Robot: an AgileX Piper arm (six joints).
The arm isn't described. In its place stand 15 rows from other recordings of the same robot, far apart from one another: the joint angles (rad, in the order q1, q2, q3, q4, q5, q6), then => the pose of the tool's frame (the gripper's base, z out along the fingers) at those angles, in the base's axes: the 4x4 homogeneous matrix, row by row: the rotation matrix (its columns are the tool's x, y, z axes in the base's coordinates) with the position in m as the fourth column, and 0 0 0 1 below.
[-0.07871 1.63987 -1.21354 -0.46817 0.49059 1.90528] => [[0.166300 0.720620 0.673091 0.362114], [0.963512 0.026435 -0.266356 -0.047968], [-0.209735 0.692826 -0.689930 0.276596], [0 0 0 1]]
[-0.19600 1.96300 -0.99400 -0.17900 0.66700 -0.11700] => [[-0.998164 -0.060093 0.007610 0.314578], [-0.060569 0.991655 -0.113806 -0.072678], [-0.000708 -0.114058 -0.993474 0.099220], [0 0 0 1]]
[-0.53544 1.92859 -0.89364 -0.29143 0.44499 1.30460] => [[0.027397 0.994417 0.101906 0.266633], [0.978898 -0.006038 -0.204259 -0.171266], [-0.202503 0.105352 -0.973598 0.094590], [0 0 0 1]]
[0.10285 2.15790 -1.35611 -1.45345 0.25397 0.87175] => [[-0.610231 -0.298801 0.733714 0.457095], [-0.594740 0.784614 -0.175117 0.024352], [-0.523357 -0.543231 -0.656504 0.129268], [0 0 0 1]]
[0.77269 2.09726 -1.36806 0.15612 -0.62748 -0.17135] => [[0.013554 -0.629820 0.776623 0.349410], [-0.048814 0.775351 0.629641 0.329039], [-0.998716 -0.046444 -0.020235 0.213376], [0 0 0 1]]
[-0.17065 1.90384 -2.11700 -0.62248 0.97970 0.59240] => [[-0.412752 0.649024 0.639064 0.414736], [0.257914 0.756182 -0.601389 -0.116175], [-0.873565 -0.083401 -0.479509 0.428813], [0 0 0 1]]
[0.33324 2.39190 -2.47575 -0.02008 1.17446 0.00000] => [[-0.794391 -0.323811 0.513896 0.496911], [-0.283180 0.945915 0.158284 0.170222], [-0.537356 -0.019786 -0.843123 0.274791], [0 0 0 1]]
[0.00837 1.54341 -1.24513 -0.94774 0.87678 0.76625] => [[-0.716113 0.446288 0.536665 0.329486], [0.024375 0.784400 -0.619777 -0.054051], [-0.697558 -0.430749 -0.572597 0.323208], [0 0 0 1]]
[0.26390 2.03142 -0.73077 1.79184 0.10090 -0.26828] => [[-0.335783 0.882128 0.330303 0.289192], [0.939020 0.285902 0.191051 0.087404], [0.074097 0.374313 -0.924337 0.047469], [0 0 0 1]]
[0.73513 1.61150 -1.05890 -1.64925 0.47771 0.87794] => [[-0.015484 -0.418601 0.908038 0.293304], [-0.857673 0.472370 0.203135 0.208975], [-0.513962 -0.775655 -0.366337 0.277375], [0 0 0 1]]
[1.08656 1.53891 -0.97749 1.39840 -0.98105 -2.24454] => [[0.055425 -0.161758 0.985273 0.211961], [-0.916916 0.382346 0.114352 0.242915], [-0.395213 -0.909750 -0.127127 0.299976], [0 0 0 1]]
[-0.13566 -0.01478 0.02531 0.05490 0.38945 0.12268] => [[-0.279859 0.166373 0.945515 0.051747], [0.212371 0.971199 -0.108034 -0.005150], [-0.936257 0.170565 -0.307131 0.170616], [0 0 0 1]]
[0.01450 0.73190 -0.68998 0.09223 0.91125 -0.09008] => [[-0.757812 -0.087131 0.646629 0.124060], [-0.044363 0.995631 0.082168 0.008423], [-0.650963 0.033582 -0.758366 0.304753], [0 0 0 1]]
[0.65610 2.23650 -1.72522 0.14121 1.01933 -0.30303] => [[-0.624921 -0.780100 0.030303 0.353282], [-0.765147 0.619725 0.174618 0.285750], [-0.154999 0.085936 -0.984170 0.148553], [0 0 0 1]]
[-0.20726 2.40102 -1.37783 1.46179 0.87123 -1.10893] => [[-0.885016 0.030017 0.464592 0.434591], [0.378042 0.628759 0.679520 -0.020659], [-0.271719 0.777021 -0.567809 0.044504], [0 0 0 1]]
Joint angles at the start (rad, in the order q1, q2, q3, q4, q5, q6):
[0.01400, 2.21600, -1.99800, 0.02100, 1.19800, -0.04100]
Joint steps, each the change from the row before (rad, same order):
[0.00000, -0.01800, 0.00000, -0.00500, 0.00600, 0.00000]
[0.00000, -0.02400, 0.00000, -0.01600, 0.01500, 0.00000]
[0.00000, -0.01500, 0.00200, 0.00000, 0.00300, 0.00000]
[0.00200, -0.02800, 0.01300, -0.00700, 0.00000, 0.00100]
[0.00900, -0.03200, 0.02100, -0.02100, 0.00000, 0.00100]
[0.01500, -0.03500, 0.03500, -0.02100, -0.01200, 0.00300]
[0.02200, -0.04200, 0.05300, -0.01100, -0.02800, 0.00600]
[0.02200, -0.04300, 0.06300, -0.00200, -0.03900, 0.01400]
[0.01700, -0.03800, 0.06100, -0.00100, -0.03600, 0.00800]
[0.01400, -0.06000, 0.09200, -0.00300, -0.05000, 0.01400]
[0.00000, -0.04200, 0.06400, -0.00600, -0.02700, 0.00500]
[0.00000, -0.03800, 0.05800, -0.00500, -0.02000, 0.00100]
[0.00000, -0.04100, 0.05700, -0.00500, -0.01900, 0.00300]
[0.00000, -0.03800, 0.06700, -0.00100, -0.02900, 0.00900]
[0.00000, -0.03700, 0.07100, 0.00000, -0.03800, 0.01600]
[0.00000, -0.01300, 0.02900, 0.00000, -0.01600, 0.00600]
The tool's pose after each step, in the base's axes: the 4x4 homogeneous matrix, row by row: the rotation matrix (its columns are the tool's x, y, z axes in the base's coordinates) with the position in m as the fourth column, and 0 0 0 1 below. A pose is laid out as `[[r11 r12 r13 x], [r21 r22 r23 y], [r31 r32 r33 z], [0 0 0 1]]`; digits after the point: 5 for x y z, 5 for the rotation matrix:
[[-0.96658 -0.05186 0.25106 0.47144], [-0.04879 0.99864 0.01845 0.00796], [-0.25167 0.00559 -0.96780 0.23454], [0 0 0 1]]
[[-0.96413 -0.05356 0.25995 0.46733], [-0.05449 0.99851 0.00364 0.00654], [-0.25976 -0.01066 -0.96561 0.24545], [0 0 0 1]]
[[-0.96149 -0.05345 0.26960 0.46501], [-0.05445 0.99851 0.00377 0.00651], [-0.26939 -0.01105 -0.96297 0.25182], [0 0 0 1]]
[[-0.95723 -0.05475 0.28411 0.46019], [-0.05770 0.99833 -0.00203 0.00676], [-0.28352 -0.01834 -0.95879 0.26117], [0 0 0 1]]
[[-0.95333 -0.06360 0.29515 0.45394], [-0.07239 0.99720 -0.01894 0.00896], [-0.29312 -0.03942 -0.95526 0.27000], [0 0 0 1]]
[[-0.94841 -0.07656 0.30765 0.44691], [-0.09123 0.99526 -0.03355 0.01371], [-0.30363 -0.05989 -0.95091 0.27641], [0 0 0 1]]
[[-0.94103 -0.09375 0.32507 0.43831], [-0.11118 0.99317 -0.03542 0.02215], [-0.31953 -0.06947 -0.94503 0.28101], [0 0 0 1]]
[[-0.93332 -0.10367 0.34375 0.42913], [-0.12040 0.99234 -0.02763 0.03098], [-0.33825 -0.06718 -0.93865 0.28313], [0 0 0 1]]
[[-0.92731 -0.11454 0.35634 0.42029], [-0.13031 0.99126 -0.02048 0.03744], [-0.35088 -0.06543 -0.93413 0.28318], [0 0 0 1]]
[[-0.92013 -0.11785 0.37347 0.40591], [-0.13289 0.99102 -0.01468 0.04162], [-0.36839 -0.06314 -0.92753 0.28357], [0 0 0 1]]
[[-0.91829 -0.11559 0.37866 0.39522], [-0.13231 0.99104 -0.01834 0.04000], [-0.37315 -0.06694 -0.92535 0.28317], [0 0 0 1]]
[[-0.91792 -0.11692 0.37915 0.38489], [-0.13517 0.99058 -0.02178 0.03849], [-0.37304 -0.07124 -0.92508 0.28225], [0 0 0 1]]
[[-0.91665 -0.11630 0.38240 0.37387], [-0.13600 0.99040 -0.02481 0.03691], [-0.37584 -0.07475 -0.92366 0.28233], [0 0 0 1]]
[[-0.91735 -0.11057 0.38242 0.36274], [-0.12960 0.99127 -0.02429 0.03567], [-0.37640 -0.07184 -0.92367 0.27834], [0 0 0 1]]
[[-0.91722 -0.09867 0.38596 0.35168], [-0.11608 0.99300 -0.02202 0.03456], [-0.38109 -0.06500 -0.92225 0.27281], [0 0 0 1]]
[[-0.91769 -0.09444 0.38590 0.34739], [-0.11117 0.99357 -0.02121 0.03414], [-0.38142 -0.06237 -0.92230 0.26974], [0 0 0 1]]

